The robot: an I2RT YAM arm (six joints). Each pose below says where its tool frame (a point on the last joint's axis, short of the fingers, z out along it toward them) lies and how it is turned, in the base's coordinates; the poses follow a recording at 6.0 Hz.
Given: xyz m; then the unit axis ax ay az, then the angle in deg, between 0 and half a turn.
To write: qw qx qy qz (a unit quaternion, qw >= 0); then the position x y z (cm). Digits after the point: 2 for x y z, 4 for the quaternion.
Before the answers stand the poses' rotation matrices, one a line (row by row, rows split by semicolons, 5 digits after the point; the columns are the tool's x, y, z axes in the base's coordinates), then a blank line. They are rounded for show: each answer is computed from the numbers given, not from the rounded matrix.
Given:
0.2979, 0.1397, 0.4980, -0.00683, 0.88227, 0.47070, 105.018
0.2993, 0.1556, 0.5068, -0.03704, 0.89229, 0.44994, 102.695
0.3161, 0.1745, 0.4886, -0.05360, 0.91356, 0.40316, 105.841
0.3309, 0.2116, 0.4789, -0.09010, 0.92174, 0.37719, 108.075
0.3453, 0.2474, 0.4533, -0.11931, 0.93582, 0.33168, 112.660
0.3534, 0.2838, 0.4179, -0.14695, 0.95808, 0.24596, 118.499
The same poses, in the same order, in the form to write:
-0.25906 -0.46221 0.84809; 0.44703 0.72097 0.52949; -0.85618 0.51629 0.01985
-0.21809 -0.47925 0.85015; 0.39863 0.75139 0.52584; -0.89081 0.45357 0.02717
-0.26931 -0.45018 0.85136; 0.32552 0.78944 0.52041; -0.90637 0.41728 -0.06606
-0.29962 -0.46739 0.83173; 0.24976 0.80295 0.54120; -0.92078 0.36989 -0.12385
-0.36554 -0.46074 0.80876; 0.15141 0.82789 0.54007; -0.91840 0.31987 -0.23287
-0.44525 -0.42412 0.78859; 0.00819 0.87874 0.47723; -0.89537 0.21894 -0.38778

0.6086, -0.0054, 0.7000, 0.3735, 29.79, 13.97, 49.80
0.6246, -0.0289, 0.6968, 0.3514, 29.93, 15.56, 50.68
0.6029, -0.0428, 0.7288, 0.3216, 31.61, 17.45, 48.86
0.5873, -0.0729, 0.7461, 0.3053, 33.09, 21.16, 47.89
0.5544, -0.0993, 0.7788, 0.2760, 34.53, 24.74, 45.33
0.5113, -0.1263, 0.8234, 0.2114, 35.34, 28.38, 41.79

